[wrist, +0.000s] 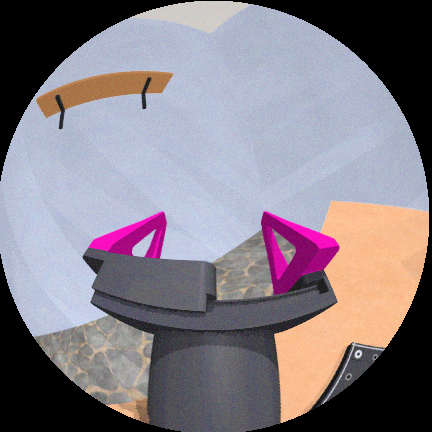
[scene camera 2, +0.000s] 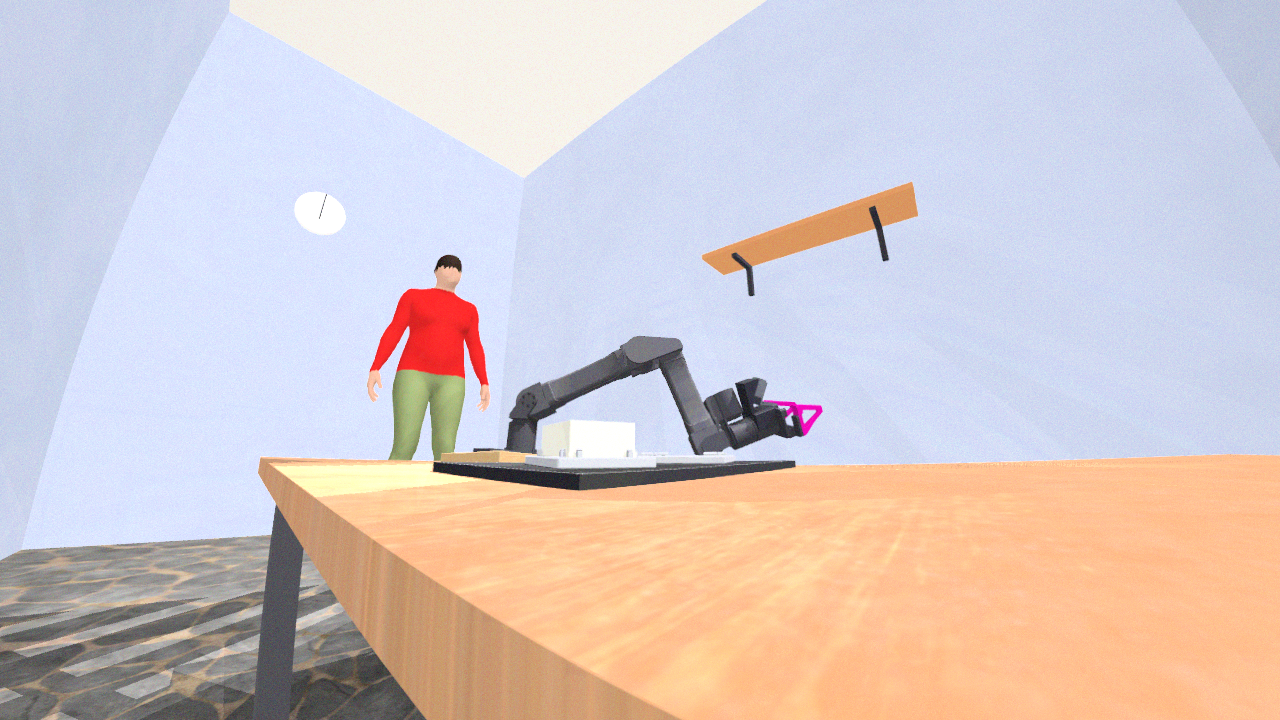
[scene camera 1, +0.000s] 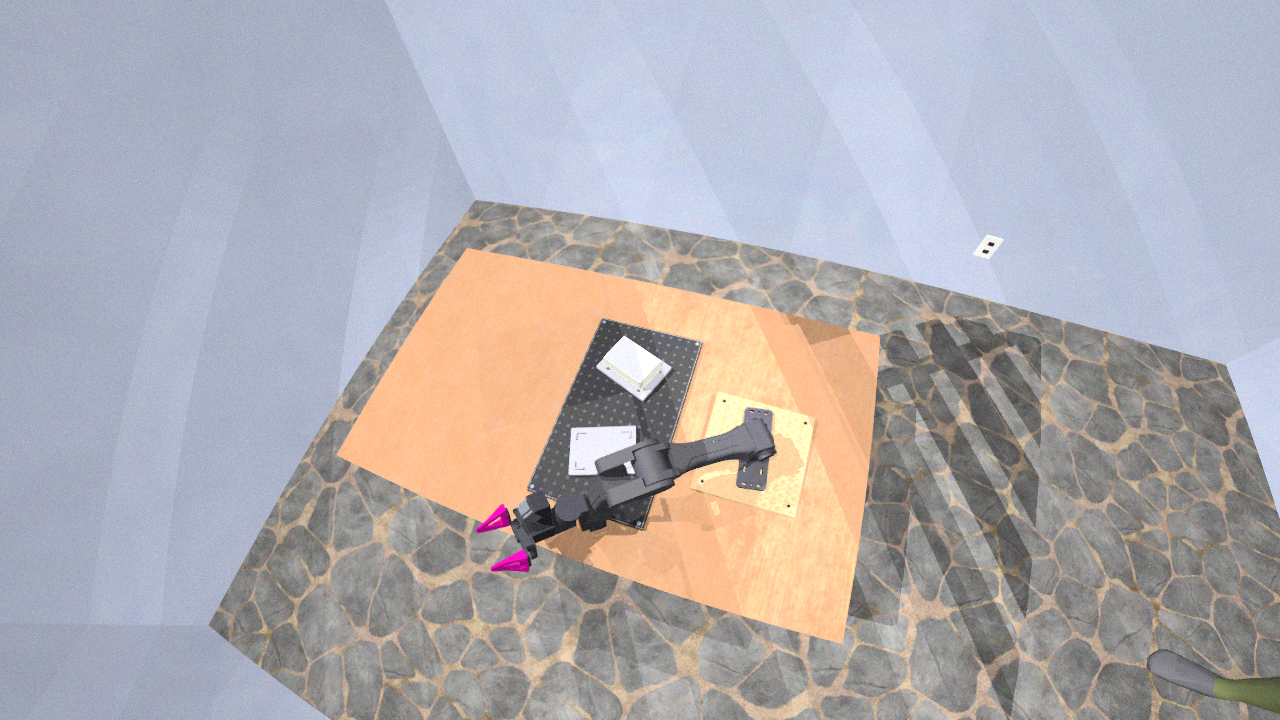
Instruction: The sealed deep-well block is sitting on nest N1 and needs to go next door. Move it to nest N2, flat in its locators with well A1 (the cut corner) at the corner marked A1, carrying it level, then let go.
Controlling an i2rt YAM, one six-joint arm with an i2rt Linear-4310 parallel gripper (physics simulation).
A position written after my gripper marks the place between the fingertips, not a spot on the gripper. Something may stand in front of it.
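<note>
White block [scene camera 2: 596,438] [scene camera 1: 630,361]; it is out of frame in the wrist view. White nest plate [scene camera 1: 587,444] [scene camera 2: 709,457]. My gripper [scene camera 1: 483,549] [wrist: 213,216] [scene camera 2: 808,406]: open, holding nothing.
</note>
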